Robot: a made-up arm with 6 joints. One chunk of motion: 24 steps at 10 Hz.
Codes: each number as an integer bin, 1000 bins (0 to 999) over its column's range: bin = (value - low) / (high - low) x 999, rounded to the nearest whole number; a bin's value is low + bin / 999 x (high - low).
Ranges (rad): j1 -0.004..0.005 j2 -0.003..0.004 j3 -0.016..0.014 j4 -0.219..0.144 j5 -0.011..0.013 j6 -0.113..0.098
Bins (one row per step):
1: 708 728 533 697 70 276
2: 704 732 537 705 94 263
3: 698 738 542 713 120 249
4: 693 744 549 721 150 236
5: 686 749 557 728 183 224
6: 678 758 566 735 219 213
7: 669 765 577 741 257 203
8: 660 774 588 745 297 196
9: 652 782 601 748 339 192
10: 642 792 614 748 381 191
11: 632 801 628 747 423 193
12: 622 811 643 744 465 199
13: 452 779 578 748 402 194
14: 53 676 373 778 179 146
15: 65 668 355 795 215 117
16: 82 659 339 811 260 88
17: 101 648 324 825 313 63
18: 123 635 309 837 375 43
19: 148 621 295 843 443 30
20: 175 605 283 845 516 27
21: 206 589 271 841 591 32
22: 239 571 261 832 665 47
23: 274 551 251 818 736 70
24: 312 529 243 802 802 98
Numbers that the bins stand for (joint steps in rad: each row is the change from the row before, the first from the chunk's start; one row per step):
1: 0.00238 0.00210 0.00001 0.03426 -0.00932 -0.05471
2: 0.00234 0.00213 0.00013 0.03717 -0.00874 -0.05745
3: 0.00229 0.00217 0.00028 0.04008 -0.00812 -0.06041
4: 0.00224 0.00221 0.00049 0.04298 -0.00740 -0.06315
5: 0.00218 0.00225 0.00073 0.04553 -0.00660 -0.06569
6: 0.00211 0.00231 0.00100 0.04807 -0.00574 -0.06801
7: 0.00203 0.00236 0.00133 0.05025 -0.00483 -0.07012
8: 0.00195 0.00242 0.00166 0.05171 -0.00386 -0.07160
9: 0.00187 0.00248 0.00205 0.05280 -0.00286 -0.07245
10: 0.00178 0.00255 0.00244 0.05280 -0.00185 -0.07266
11: 0.00169 0.00261 0.00286 0.05243 -0.00084 -0.07224
12: 0.00160 0.00268 0.00331 0.05134 0.00017 -0.07097
13: 0.00007 0.00246 0.00136 0.05280 -0.00134 -0.07203
14: -0.00352 0.00174 -0.00480 0.06370 -0.00670 -0.08216
15: -0.00341 0.00168 -0.00534 0.06987 -0.00583 -0.08829
16: -0.00326 0.00162 -0.00582 0.07569 -0.00475 -0.09441
17: -0.00309 0.00154 -0.00627 0.08077 -0.00348 -0.09969
18: -0.00289 0.00145 -0.00672 0.08514 -0.00199 -0.10392
19: -0.00267 0.00135 -0.00714 0.08732 -0.00036 -0.10666
20: -0.00242 0.00124 -0.00750 0.08804 0.00140 -0.10730
21: -0.00214 0.00113 -0.00786 0.08659 0.00320 -0.10624
22: -0.00185 0.00100 -0.00816 0.08332 0.00498 -0.10307
23: -0.00153 0.00086 -0.00846 0.07823 0.00668 -0.09822
24: -0.00119 0.00071 -0.00870 0.07242 0.00827 -0.09230

